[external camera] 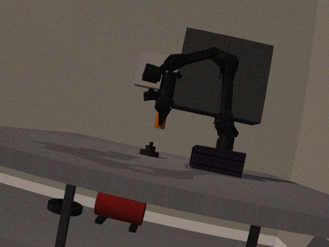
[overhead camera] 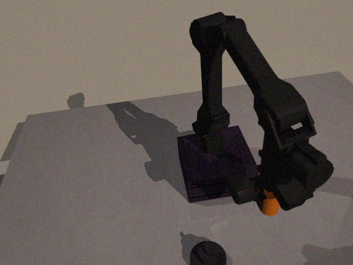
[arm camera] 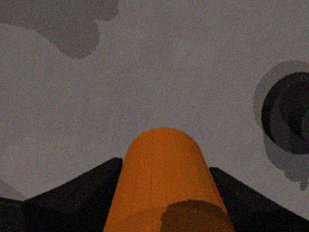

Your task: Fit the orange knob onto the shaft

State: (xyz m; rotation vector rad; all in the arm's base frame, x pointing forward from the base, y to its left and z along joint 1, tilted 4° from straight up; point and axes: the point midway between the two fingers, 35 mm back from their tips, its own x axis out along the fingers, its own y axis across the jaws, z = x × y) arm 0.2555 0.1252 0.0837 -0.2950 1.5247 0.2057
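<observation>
My gripper tip is 140 mm to the left of the dark round pedestal, 100 mm above it and 60 mm short of it. The rest, counted from my gripper tip: orange knob: 20 mm above.
</observation>
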